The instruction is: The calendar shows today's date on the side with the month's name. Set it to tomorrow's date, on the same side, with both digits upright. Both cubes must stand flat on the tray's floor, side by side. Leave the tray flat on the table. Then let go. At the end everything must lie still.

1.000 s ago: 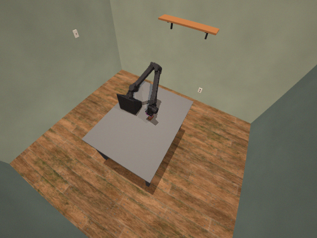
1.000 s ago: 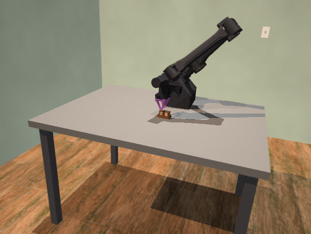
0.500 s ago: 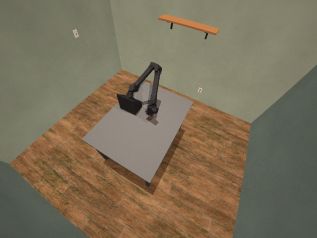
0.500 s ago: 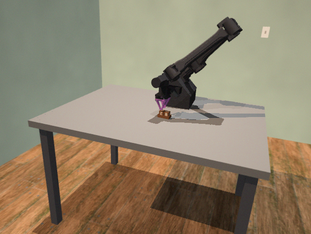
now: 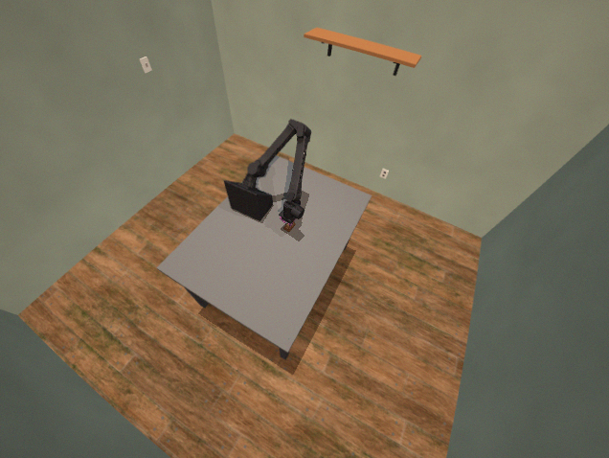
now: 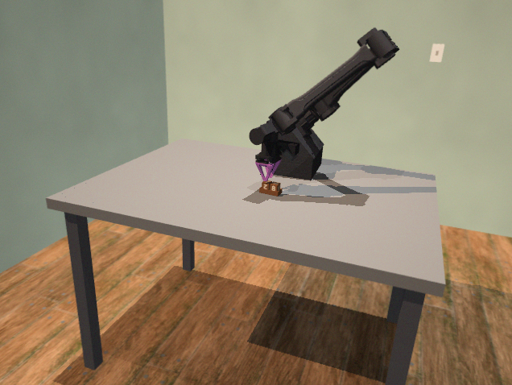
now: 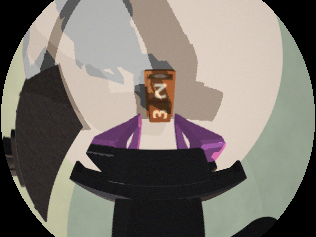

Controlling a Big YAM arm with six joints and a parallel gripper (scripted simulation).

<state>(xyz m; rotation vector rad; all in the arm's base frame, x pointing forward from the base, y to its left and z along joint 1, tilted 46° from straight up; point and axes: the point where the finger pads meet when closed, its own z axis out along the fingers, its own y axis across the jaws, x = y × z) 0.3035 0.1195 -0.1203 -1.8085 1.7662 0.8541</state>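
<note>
The small brown calendar tray is 2 cm to the left of my hand and 5 cm below it.
</note>
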